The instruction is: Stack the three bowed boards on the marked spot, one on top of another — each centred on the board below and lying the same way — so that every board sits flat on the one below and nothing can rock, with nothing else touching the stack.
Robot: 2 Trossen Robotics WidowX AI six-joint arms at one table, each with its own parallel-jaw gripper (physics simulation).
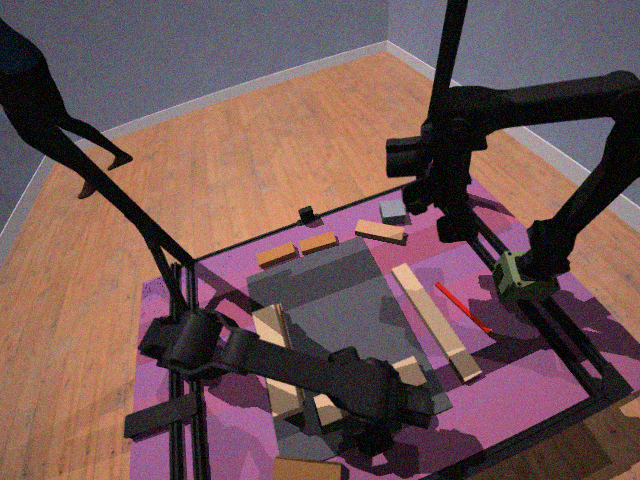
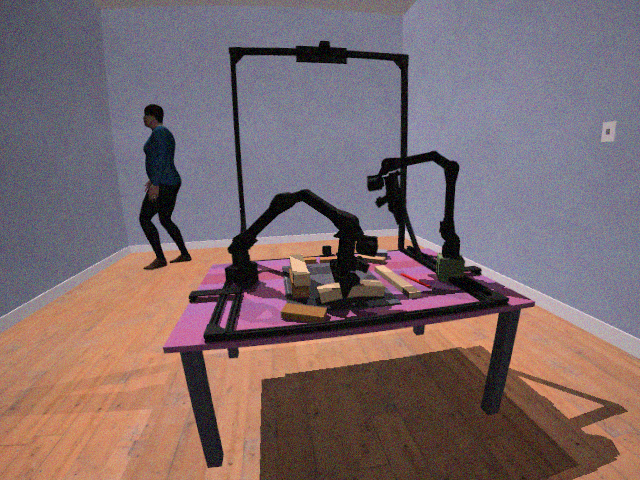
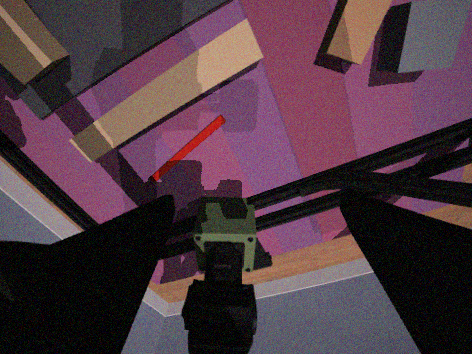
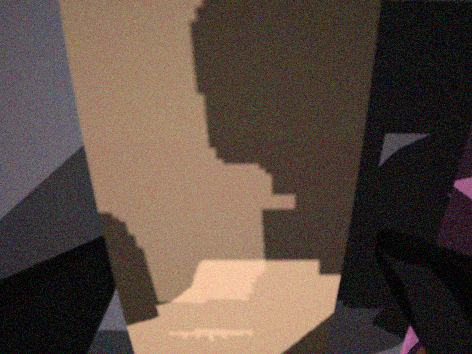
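Where they show: left gripper, fingertip midpoint: [image 2: 398, 223] [image 3: 257, 201]; right gripper, fingertip midpoint: [image 2: 341, 293] [image 4: 250, 243]; left arm's base, origin of the base link: [image 1: 531, 268] [image 2: 450, 256] [image 3: 224, 254]; right arm's base, origin of the base link: [image 2: 241, 265].
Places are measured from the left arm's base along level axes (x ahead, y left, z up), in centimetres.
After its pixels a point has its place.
Three pale bowed boards are on the table. One board [image 1: 276, 362] [image 2: 299, 272] {x 56.3, y 31.9, z 0.5 cm} lies on the left part of the grey marked mat [image 1: 347, 295] {x 44.7, y 5.4, z -8.6 cm}. A second board [image 1: 410, 370] {x 29.3, y 24.0, z -4.4 cm} [image 2: 368, 288] {x 31.8, y 28.6, z -4.9 cm} [image 4: 147, 140] {x 38.0, y 26.9, z -3.6 cm} lies across the mat's near end, arched, mostly hidden under my right arm. The third board [image 1: 434, 319] {x 22.5, y 11.3, z -7.0 cm} [image 2: 396, 281] {x 22.2, y 14.5, z -7.1 cm} [image 3: 164, 91] {x 24.4, y 8.2, z -7.0 cm} lies on the purple table top to the right of the mat. My right gripper [image 2: 347, 281] [image 4: 250, 243] {x 41.2, y 31.0, z -6.6 cm} is open, low and close over the second board. My left gripper [image 1: 434, 214] [image 2: 386, 202] [image 3: 257, 201] {x 22.6, y -2.9, z 13.3 cm} is open and empty, high above the back right.
A red stick [image 1: 463, 307] {x 14.5, y 7.2, z -8.6 cm} [image 3: 189, 147] {x 15.5, y 6.0, z -8.6 cm} lies right of the third board. Two orange blocks [image 1: 276, 253] {x 67.8, y -6.5, z -6.9 cm} [image 1: 318, 242] {x 54.9, y -11.2, z -7.1 cm}, a tan block [image 1: 380, 230] {x 35.6, y -16.1, z -7.0 cm} [image 3: 361, 31] {x 31.8, y -16.1, z -7.0 cm} and a grey cube [image 1: 392, 210] {x 31.8, y -23.1, z -5.7 cm} lie at the back. Another block [image 1: 306, 469] {x 50.2, y 44.5, z -6.5 cm} [image 2: 304, 311] {x 49.7, y 46.8, z -6.7 cm} lies at the front edge. A person [image 2: 158, 186] stands beyond the table.
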